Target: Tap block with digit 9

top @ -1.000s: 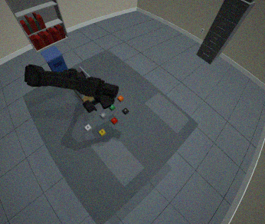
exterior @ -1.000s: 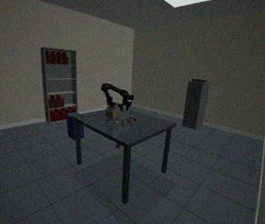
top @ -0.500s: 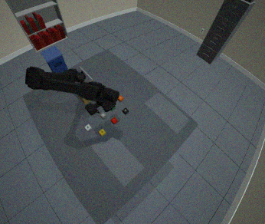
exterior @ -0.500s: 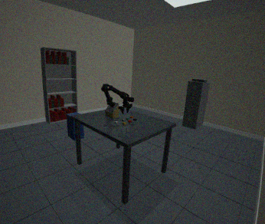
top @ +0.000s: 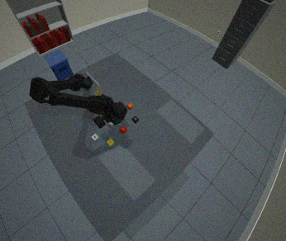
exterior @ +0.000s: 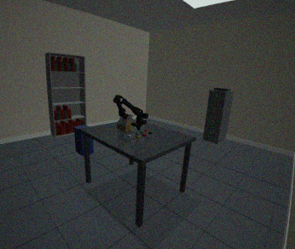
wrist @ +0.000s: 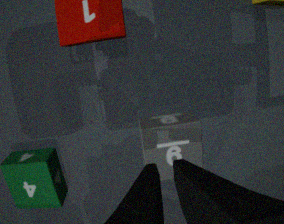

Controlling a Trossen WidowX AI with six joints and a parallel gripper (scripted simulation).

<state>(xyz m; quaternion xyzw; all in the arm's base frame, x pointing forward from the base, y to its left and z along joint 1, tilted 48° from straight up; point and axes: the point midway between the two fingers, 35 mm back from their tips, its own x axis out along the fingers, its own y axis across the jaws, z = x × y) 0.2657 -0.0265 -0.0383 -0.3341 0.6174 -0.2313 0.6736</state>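
The grey block is 1 cm behind my gripper tip, 1 cm to the right of it and 4 cm below it. Also, from my gripper tip: green block (3 cm behind, 7 cm to the left, 4 cm below); yellow block (10 cm ahead, 8 cm to the right, 4 cm below); red block (7 cm ahead, 3 cm to the left, 4 cm below).
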